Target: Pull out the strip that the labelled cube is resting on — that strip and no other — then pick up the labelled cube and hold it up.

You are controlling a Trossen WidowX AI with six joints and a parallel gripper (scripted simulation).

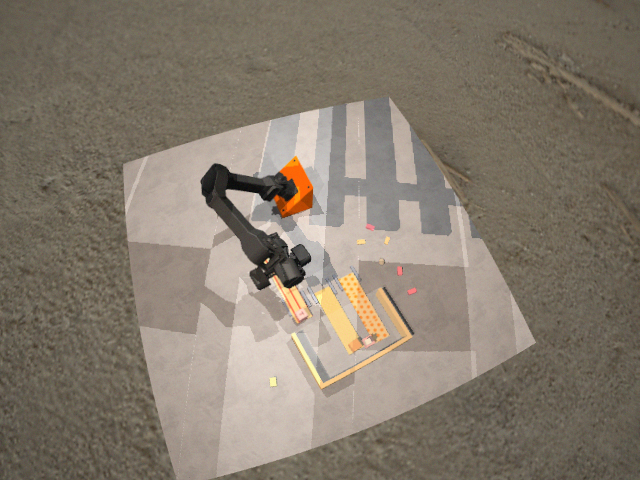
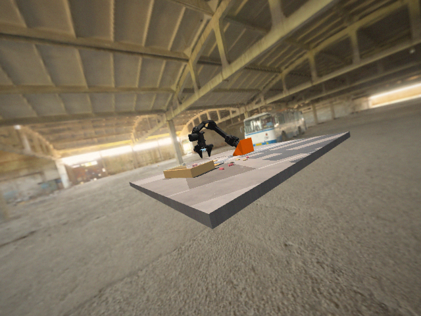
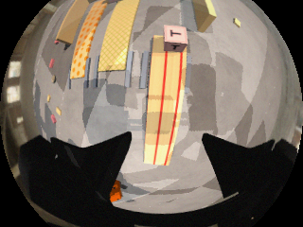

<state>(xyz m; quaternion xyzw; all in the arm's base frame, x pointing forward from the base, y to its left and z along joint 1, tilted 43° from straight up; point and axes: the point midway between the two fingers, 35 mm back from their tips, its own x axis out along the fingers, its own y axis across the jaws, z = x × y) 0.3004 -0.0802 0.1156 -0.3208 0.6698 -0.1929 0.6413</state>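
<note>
Now: the strip 2 cm ahead of my gripper tip, 1 cm to the left of it and 5 cm below it.
</note>
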